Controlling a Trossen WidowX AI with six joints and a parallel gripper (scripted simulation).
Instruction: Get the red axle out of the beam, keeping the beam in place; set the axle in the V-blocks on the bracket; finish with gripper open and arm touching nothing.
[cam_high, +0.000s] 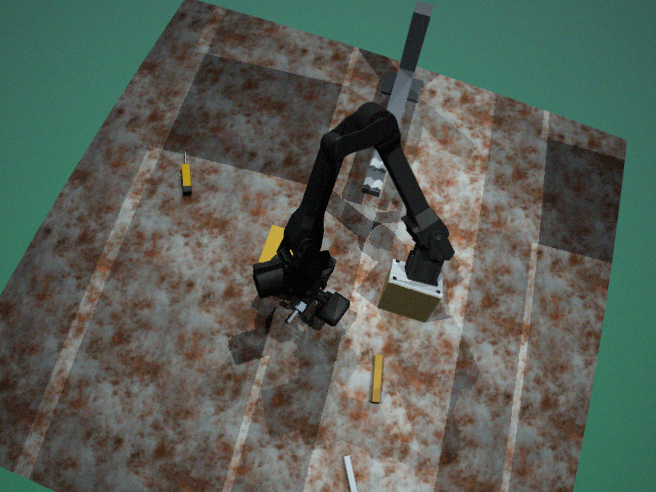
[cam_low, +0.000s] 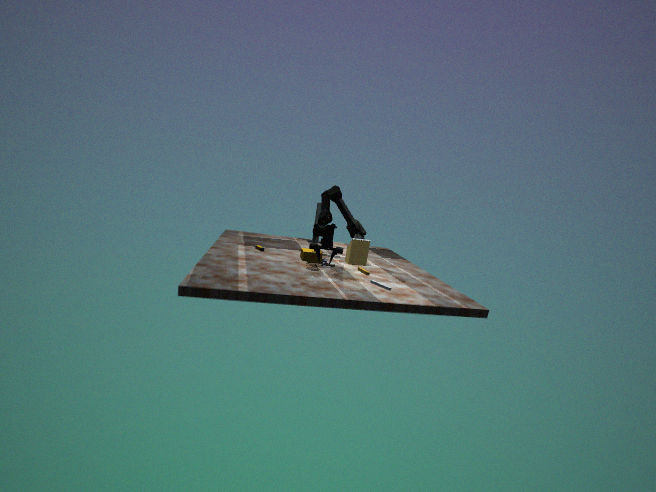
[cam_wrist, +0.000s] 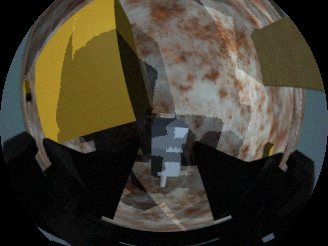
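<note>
My gripper tip is 50 mm short of the yellow beam, 90 mm to the left of it and 20 mm below it. From my gripper tip the other things lie so: grey bar: 180 mm behind, 350 mm to the left.
</note>
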